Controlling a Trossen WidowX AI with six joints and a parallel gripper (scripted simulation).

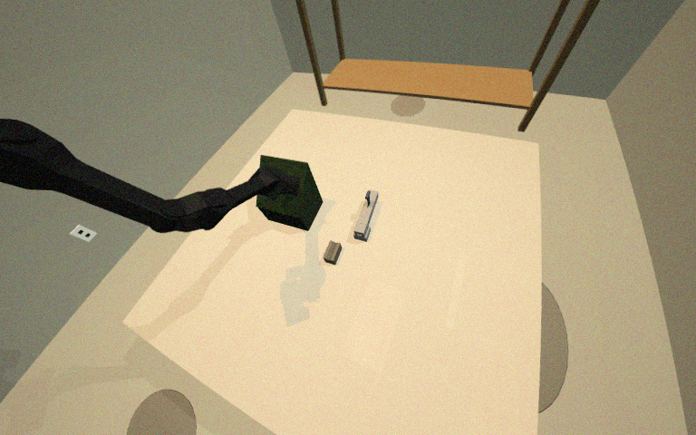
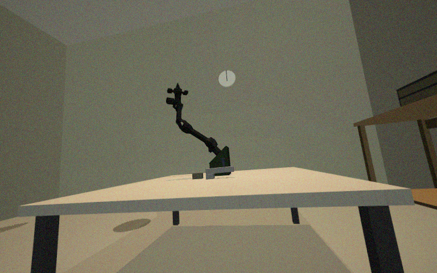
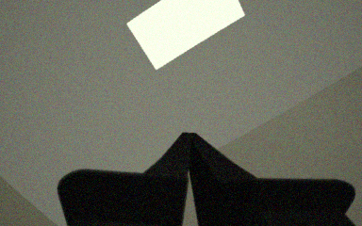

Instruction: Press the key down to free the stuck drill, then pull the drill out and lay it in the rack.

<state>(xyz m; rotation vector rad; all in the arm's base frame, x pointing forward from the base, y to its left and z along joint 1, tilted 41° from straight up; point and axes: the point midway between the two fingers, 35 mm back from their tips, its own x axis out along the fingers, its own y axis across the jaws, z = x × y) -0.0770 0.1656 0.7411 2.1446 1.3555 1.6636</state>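
My gripper tip is 78 cm above the small blue key, 42 cm to the right of it and 32 cm short of it. Round my gripper tip: grey housing (83 cm below, 39 cm to the left, 33 cm ahead); drill (83 cm below, 37 cm to the left, 33 cm ahead).
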